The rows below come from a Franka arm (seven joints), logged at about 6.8 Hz.
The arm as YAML. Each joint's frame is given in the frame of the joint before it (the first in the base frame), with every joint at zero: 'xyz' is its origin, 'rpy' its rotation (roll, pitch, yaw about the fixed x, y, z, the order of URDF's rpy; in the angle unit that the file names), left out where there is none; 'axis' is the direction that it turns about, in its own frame. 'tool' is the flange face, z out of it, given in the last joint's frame.
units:
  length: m
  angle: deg
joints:
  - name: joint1
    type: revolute
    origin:
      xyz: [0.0, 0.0, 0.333]
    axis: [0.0, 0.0, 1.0]
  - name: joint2
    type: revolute
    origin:
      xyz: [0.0, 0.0, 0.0]
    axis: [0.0, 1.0, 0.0]
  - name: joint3
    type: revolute
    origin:
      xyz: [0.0, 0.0, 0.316]
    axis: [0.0, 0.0, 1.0]
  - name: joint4
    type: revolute
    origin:
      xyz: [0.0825, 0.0, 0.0]
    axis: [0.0, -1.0, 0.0]
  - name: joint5
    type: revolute
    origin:
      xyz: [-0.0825, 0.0, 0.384]
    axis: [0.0, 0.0, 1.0]
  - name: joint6
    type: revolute
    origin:
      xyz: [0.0, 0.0, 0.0]
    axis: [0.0, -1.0, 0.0]
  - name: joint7
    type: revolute
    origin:
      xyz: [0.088, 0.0, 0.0]
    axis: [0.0, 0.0, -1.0]
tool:
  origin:
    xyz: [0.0, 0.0, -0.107]
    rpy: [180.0, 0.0, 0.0]
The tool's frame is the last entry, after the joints.
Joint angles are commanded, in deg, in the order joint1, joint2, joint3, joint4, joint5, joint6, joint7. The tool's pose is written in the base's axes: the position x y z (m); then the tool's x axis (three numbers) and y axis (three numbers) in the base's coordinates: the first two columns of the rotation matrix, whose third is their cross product. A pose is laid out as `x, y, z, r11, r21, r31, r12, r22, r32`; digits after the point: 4 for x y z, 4 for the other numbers.
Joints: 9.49 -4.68 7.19 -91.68 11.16 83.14 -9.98
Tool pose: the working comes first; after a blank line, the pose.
Where each joint sits with the arm in this pose, in the base's axes (m; each line is computed from the numbers above, not from the rounded line before):
joint1: 0.0000 0.0000 0.3330
joint2: 0.0000 0.0000 0.3330
joint3: -0.0254 -0.0043 0.6479
joint4: 0.0533 0.0194 0.6546
joint5: 0.4163 0.1291 0.7569
joint6: 0.4163 0.1291 0.7569
joint7: 0.4999 0.1561 0.7511
the tool: 0.4872 0.1727 0.6461

0.4872, 0.1727, 0.6461, 0.8844, 0.4655, -0.0332, 0.4515, -0.8714, -0.1919
